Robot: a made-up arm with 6 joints.
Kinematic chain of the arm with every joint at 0, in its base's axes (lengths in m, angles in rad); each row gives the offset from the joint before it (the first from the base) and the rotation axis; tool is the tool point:
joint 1: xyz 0 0 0.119 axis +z
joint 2: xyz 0 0.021 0 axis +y
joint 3: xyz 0 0 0.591 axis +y
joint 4: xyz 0 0 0.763 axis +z
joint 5: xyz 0 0 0 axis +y
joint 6: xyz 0 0 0.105 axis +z
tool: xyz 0 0 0
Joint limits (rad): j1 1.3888..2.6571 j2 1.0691..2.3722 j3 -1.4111..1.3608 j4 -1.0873..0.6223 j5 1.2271..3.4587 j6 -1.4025..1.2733
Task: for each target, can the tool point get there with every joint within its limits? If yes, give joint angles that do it. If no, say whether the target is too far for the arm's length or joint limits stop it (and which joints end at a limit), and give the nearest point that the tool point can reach.
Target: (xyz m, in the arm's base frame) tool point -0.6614 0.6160 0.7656
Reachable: yes | joints 2.3759 1.5033 -1.1197 -0.1040 2.4803 -0.5406
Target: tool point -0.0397 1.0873 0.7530
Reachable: yes | joints 1.6030 1.4072 -0.7875 -0.1641 1.8804 -0.6115
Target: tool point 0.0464 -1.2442 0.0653
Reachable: no: joint limits stop it (at a limit: joint 2, joint 3, joint 4) | nearest point 0.0039 -0.1054 -0.8712 | short by 1.475 m
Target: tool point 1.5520 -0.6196 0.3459
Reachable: no: too far | nearest point 0.1192 0.3025 1.0933 | short by 1.861 m
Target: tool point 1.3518 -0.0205 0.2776
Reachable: no: joint limits stop it (at a limit: joint 1, joint 3, joint 4) | nearest point 0.2066 0.8053 0.7049 | short by 1.475 m
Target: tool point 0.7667 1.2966 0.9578
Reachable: no: too far | nearest point 0.2823 1.1663 0.8242 | short by 0.519 m
